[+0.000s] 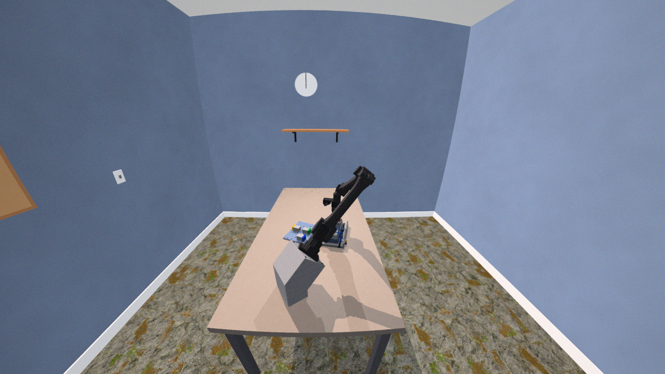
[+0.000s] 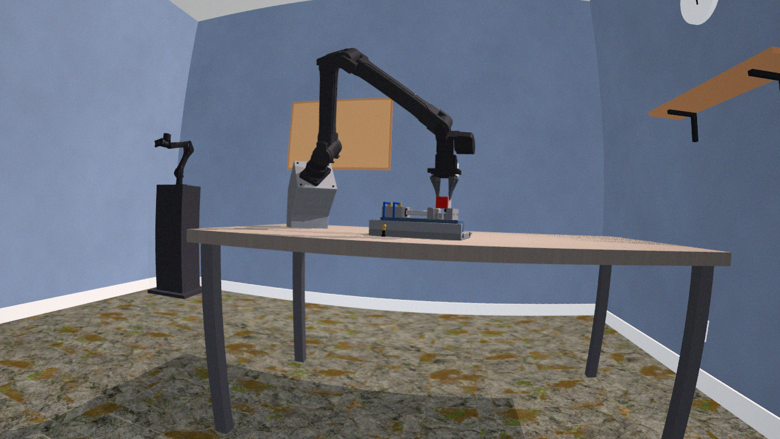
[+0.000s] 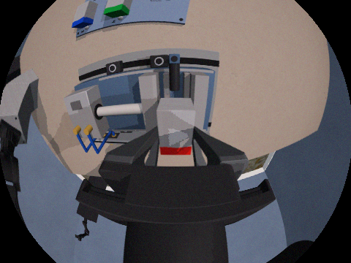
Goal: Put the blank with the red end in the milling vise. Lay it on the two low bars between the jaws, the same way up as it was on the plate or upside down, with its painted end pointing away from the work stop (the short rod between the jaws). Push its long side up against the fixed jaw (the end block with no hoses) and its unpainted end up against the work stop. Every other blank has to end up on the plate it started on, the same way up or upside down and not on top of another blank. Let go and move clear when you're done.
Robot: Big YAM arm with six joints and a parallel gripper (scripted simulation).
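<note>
Right now the work stop is 2 cm ahead of my hand, 5 cm to the left of it and 4 cm below it. Also, from my hand: green-ended blank (3 cm behind, 24 cm to the left, 11 cm below); blue plate (1 cm behind, 28 cm to the left, 13 cm below); vise (7 cm behind, 3 cm to the left, 9 cm below).
</note>
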